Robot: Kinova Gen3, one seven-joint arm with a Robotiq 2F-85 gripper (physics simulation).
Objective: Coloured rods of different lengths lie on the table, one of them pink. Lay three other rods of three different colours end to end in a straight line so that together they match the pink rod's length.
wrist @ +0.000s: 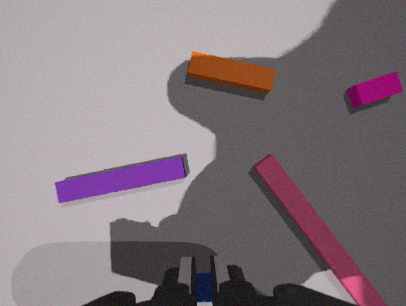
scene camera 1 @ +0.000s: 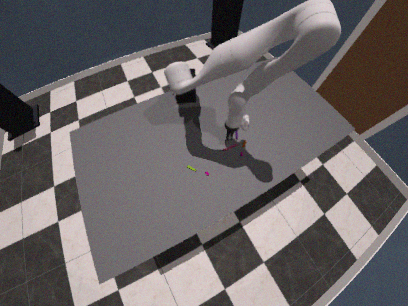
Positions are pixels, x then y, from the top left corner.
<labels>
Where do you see an orange rod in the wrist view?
205, 67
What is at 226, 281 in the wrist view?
My gripper.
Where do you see a purple rod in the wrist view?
At 171, 169
</labels>
